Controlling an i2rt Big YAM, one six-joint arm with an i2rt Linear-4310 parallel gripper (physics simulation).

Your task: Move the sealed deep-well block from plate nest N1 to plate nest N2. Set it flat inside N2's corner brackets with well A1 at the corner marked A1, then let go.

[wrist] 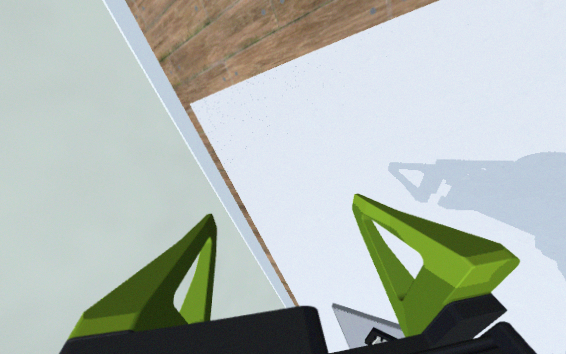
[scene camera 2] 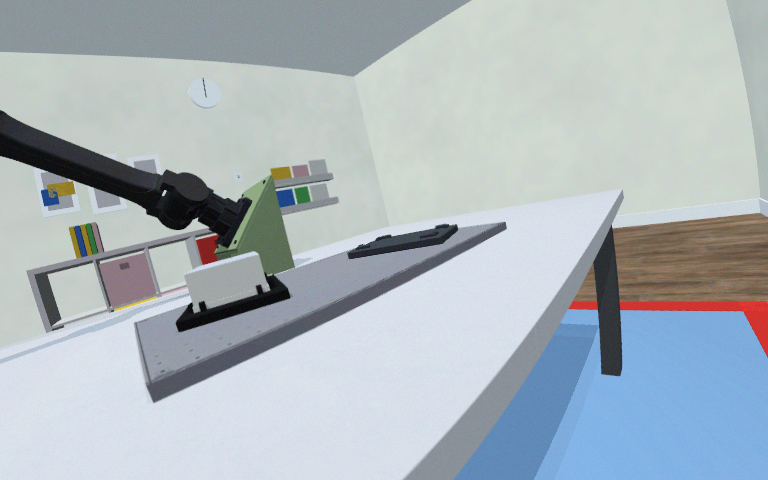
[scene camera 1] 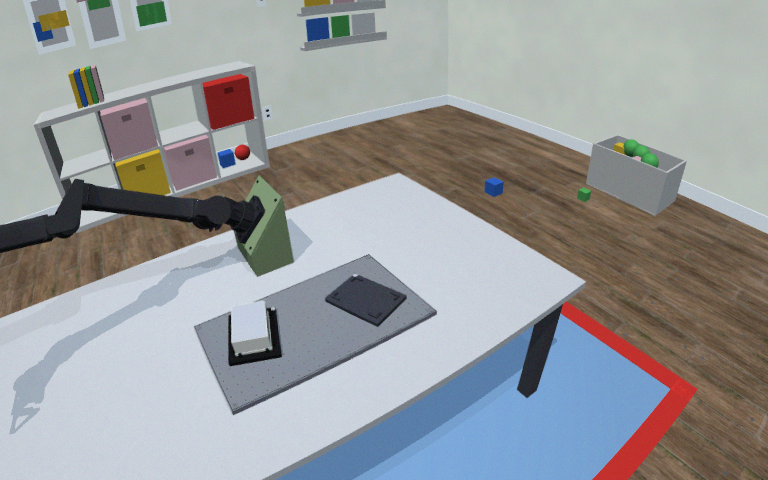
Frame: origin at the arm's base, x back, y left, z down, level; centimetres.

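Where they show: gripper, fingertip midpoint: [wrist: 285,210]; arm's base at its link origin: [scene camera 2: 236,223] [scene camera 1: 251,220].
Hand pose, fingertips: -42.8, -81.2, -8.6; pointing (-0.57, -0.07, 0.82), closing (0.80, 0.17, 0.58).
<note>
Things, the pixels of their top centre, and the offset from my fingertips, as dx, dy, dz. Level surfaces: height alone.
- white sealed deep-well block at its top centre: [scene camera 2: 224,261] [scene camera 1: 248,320] +9.0, +71.2, +14.9
- black nest N1 at its top centre: [scene camera 2: 231,285] [scene camera 1: 251,330] +9.0, +71.2, +18.1
- dark nest N2 at its top centre: [scene camera 2: 403,234] [scene camera 1: 365,295] +8.3, +100.1, +18.5
- grey perforated board at its top centre: [scene camera 2: 333,269] [scene camera 1: 310,320] +8.0, +85.3, +20.2
- white table at its surface level: dz +21.6
The white sealed deep-well block [scene camera 1: 249,323] [scene camera 2: 226,281] sits upright and level in the black nest N1 [scene camera 1: 275,338] [scene camera 2: 235,313], inside its corner brackets. The dark nest N2 [scene camera 1: 365,298] [scene camera 2: 404,242] holds no block; its corner brackets stand up and a small white mark shows at its back corner in scene camera 1. My gripper [wrist: 285,210] is open and empty, its green fingers wide apart. It is outside both scene views, past their left edges, away from the block. Well A1 and the corner lettering are too small to read.
Both nests stand on a grey perforated board [scene camera 1: 308,345] [scene camera 2: 322,291] [wrist: 348,326] on the white table [scene camera 1: 453,249] [scene camera 2: 339,384] [wrist: 325,130]. The green wedge mount [scene camera 1: 272,243] [scene camera 2: 271,237] bears the black arm [scene camera 1: 141,203] [scene camera 2: 96,169], behind the board. The arm reaches left, raised above the table.
</note>
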